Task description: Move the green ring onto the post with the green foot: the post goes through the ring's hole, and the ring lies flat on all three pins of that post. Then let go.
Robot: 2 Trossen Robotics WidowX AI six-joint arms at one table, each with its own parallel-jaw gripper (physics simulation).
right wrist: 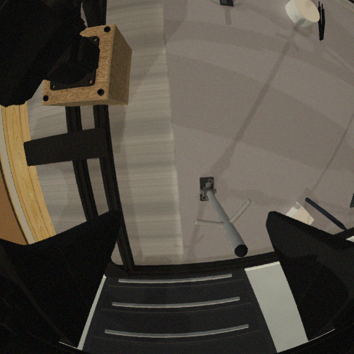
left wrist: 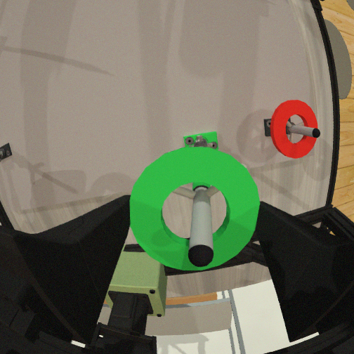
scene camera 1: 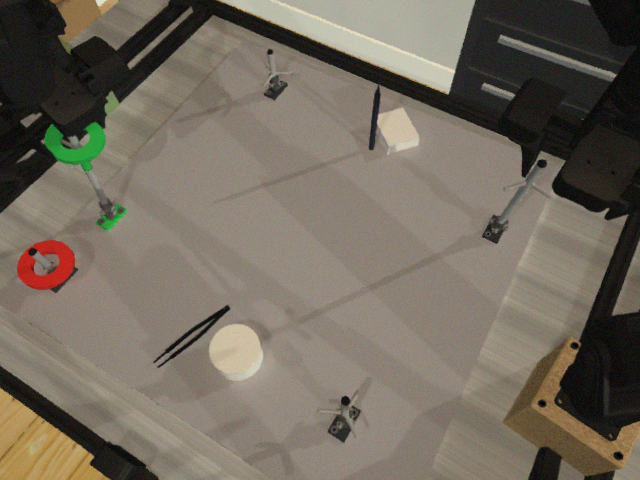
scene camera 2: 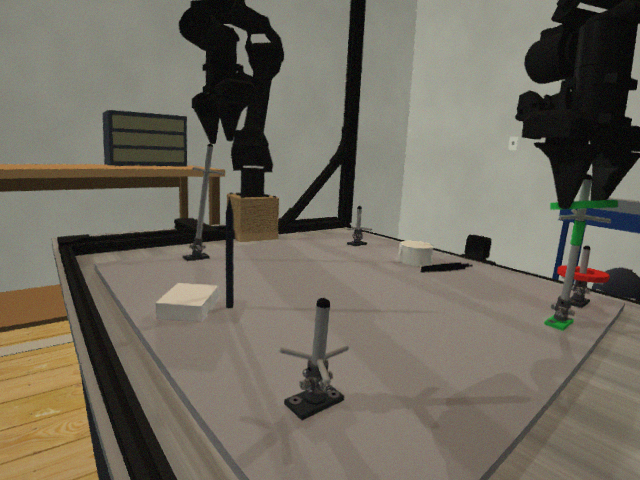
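Note:
The green ring is level, held between the fingers of my left gripper. The tall grey post with the green foot passes through the hole, its black tip above the ring. In scene camera 2 the ring is around the post's upper part, slightly above the pins. A green band is below the pins. The fingers hide part of the ring in scene camera 1. My right gripper is open and empty.
A red ring surrounds a short post near the green-foot post. Other dark-foot posts stand apart. A white block, upright dark rod, white cylinder and black tweezers are on the mat.

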